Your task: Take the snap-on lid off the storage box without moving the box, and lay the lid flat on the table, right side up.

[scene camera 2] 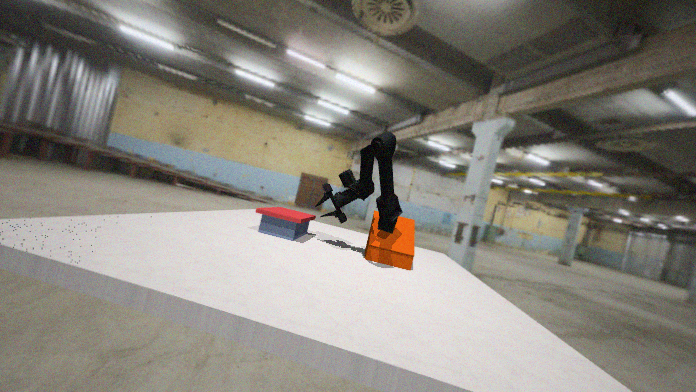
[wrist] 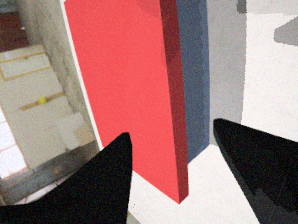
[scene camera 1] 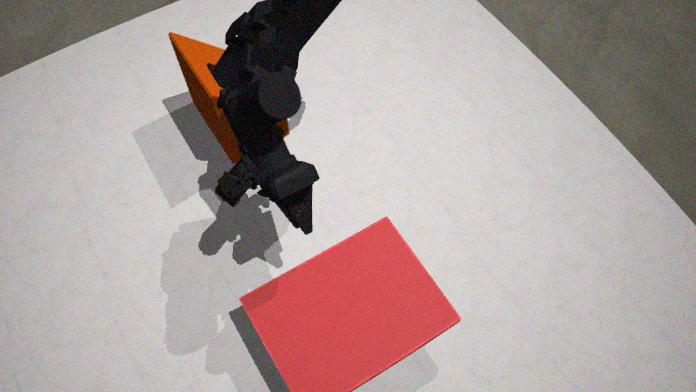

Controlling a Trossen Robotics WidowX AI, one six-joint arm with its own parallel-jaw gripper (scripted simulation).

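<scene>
Storage box (scene camera 2: 289,230). Red lid (scene camera 1: 355,310), (wrist: 131,66). My gripper (scene camera 1: 304,230), (wrist: 172,132).
</scene>
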